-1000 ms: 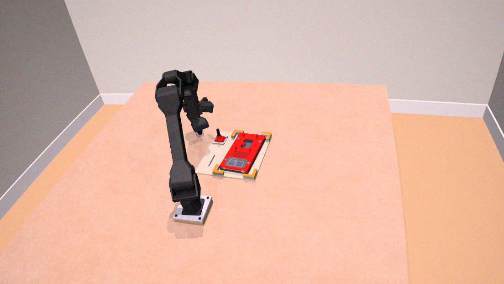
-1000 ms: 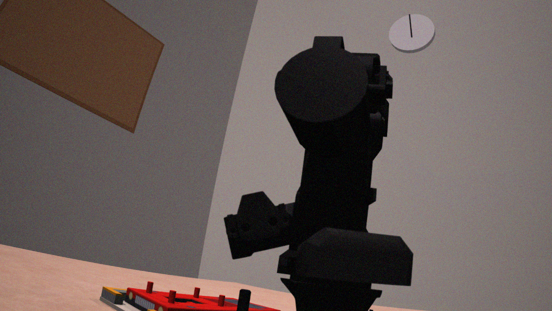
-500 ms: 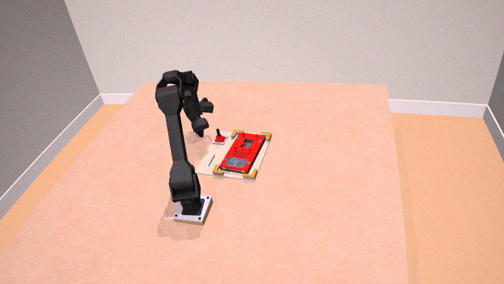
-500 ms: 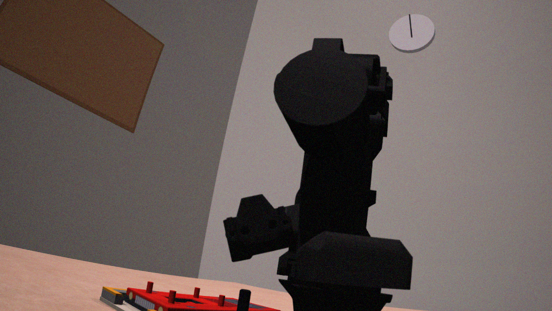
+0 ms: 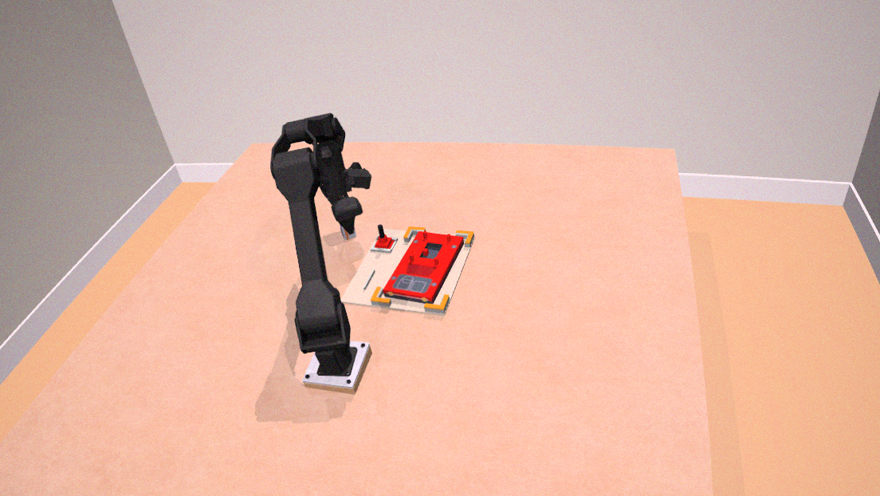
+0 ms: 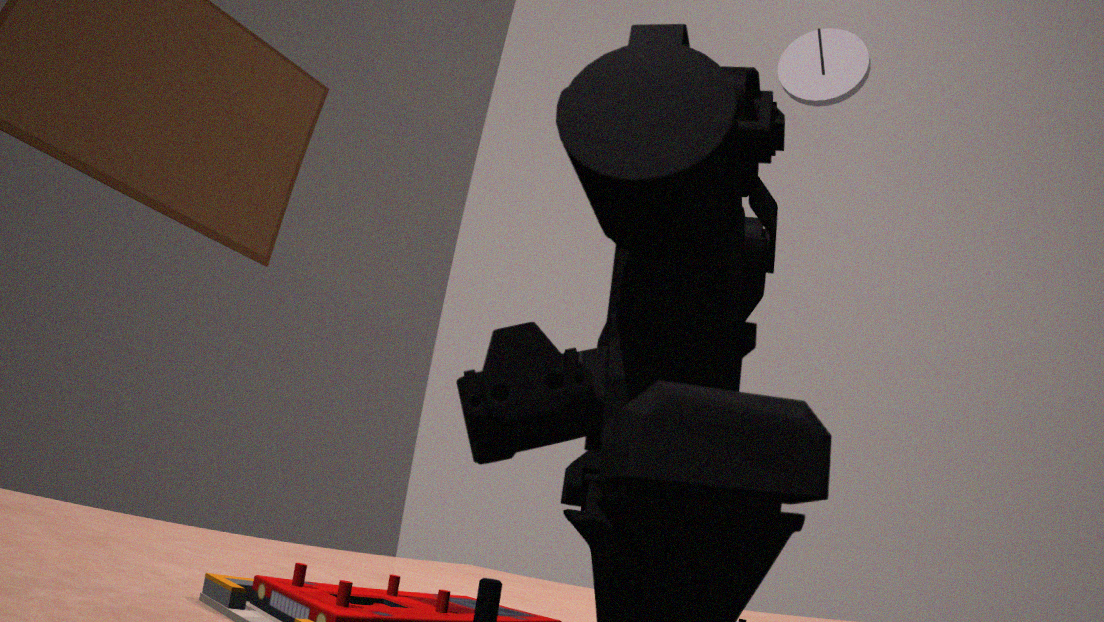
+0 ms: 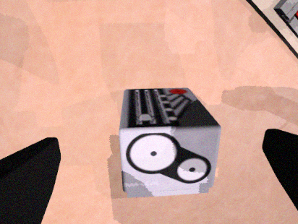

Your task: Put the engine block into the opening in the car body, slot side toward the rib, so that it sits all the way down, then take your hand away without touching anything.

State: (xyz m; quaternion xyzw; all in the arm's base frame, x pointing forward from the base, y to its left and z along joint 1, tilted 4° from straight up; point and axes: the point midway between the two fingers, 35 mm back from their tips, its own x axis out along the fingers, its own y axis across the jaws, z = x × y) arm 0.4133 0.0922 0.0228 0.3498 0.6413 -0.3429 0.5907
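My gripper tip is now 10 mm to the right of the grey engine block and 10 mm above it. From my gripper tip the other things lie so: black upright peg (100 mm to the right, 40 mm behind).
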